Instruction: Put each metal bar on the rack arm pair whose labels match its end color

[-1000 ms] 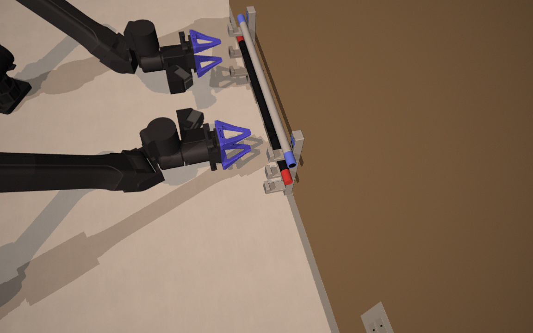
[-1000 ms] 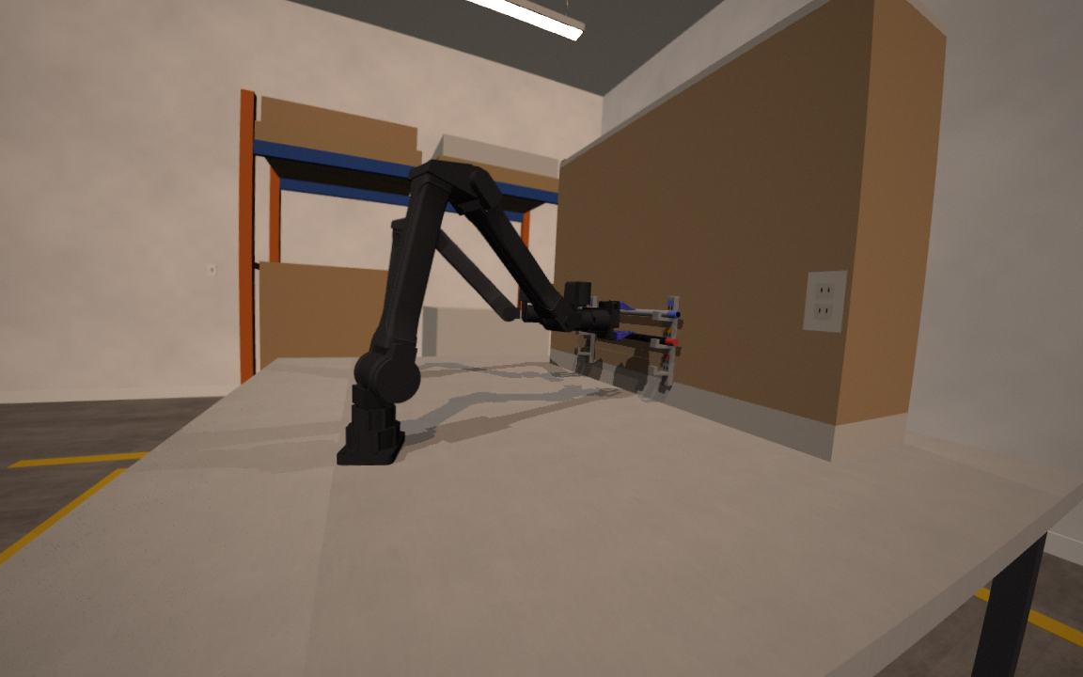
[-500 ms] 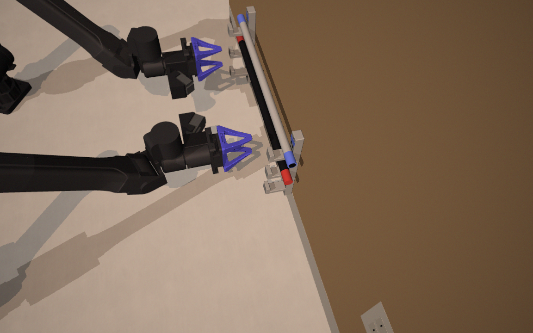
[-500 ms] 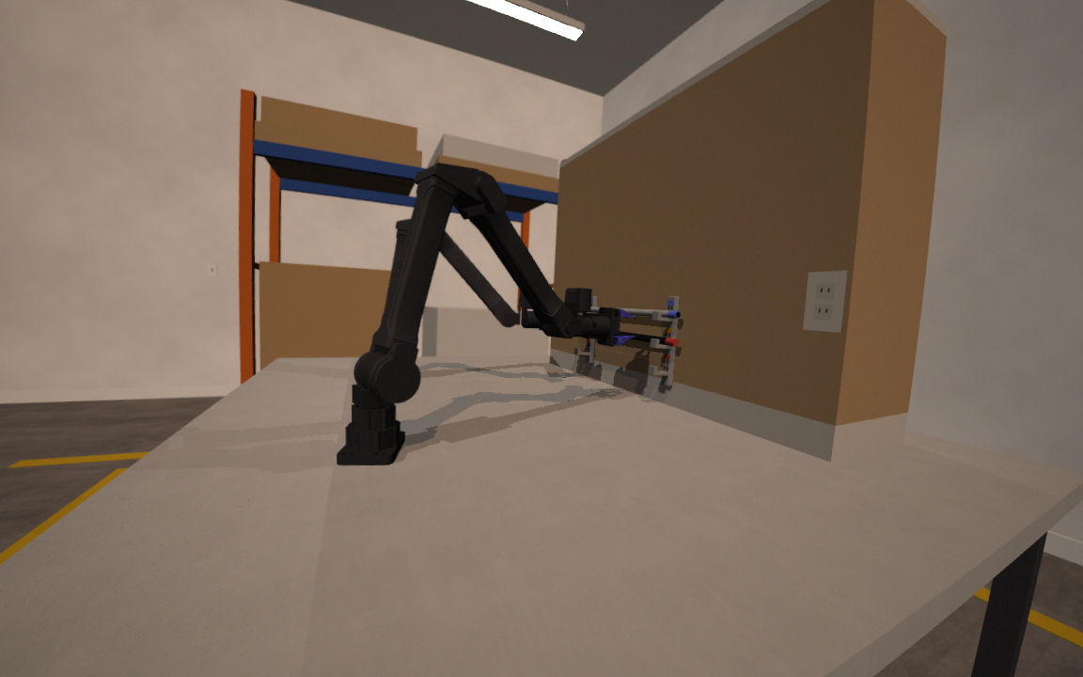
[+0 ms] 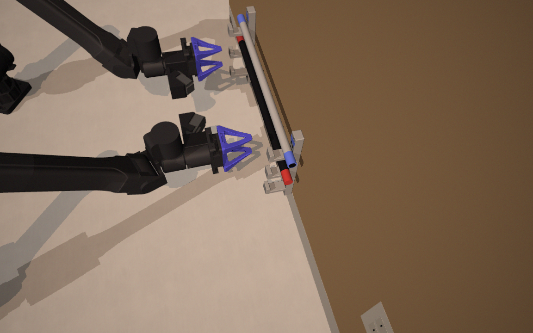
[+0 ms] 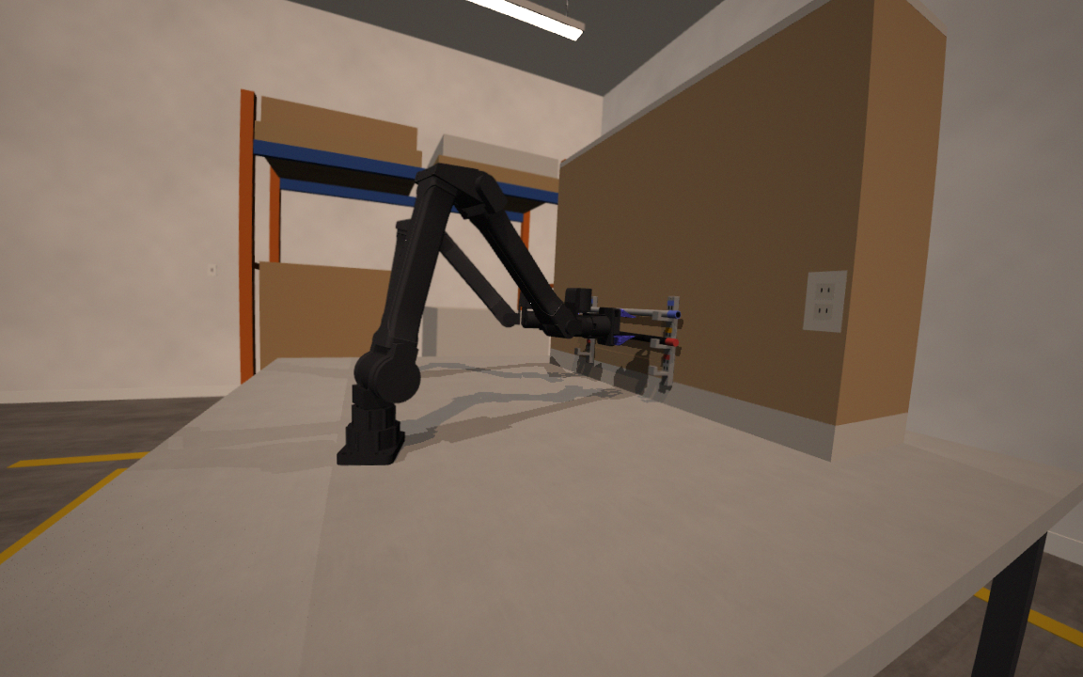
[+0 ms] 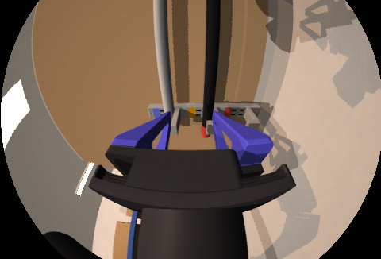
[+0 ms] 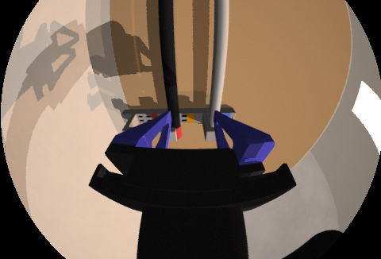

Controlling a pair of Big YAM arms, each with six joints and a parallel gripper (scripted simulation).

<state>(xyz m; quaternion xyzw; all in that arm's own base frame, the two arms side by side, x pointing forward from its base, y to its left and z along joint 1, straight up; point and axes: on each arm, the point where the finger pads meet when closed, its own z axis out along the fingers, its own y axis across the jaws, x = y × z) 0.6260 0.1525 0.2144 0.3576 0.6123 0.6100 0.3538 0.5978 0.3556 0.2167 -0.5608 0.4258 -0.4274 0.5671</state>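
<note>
The metal bar is 90 mm ahead of my left hand, 140 mm to the right of it and 30 mm below it. The rest, counted from my left hand: grey skirting strip: 120 mm ahead, 180 mm to the right, 180 mm below; brown wall panel: 270 mm ahead, 170 mm to the right, 240 mm above.
My right gripper is now 16 cm to the right of the metal bar, 6 cm short of it and 3 cm above it. The rest, counted from my right hand: grey skirting strip 18 cm below, 11 cm to the left, 9 cm ahead; brown wall panel 24 cm ahead, 23 cm above, 12 cm to the left.
</note>
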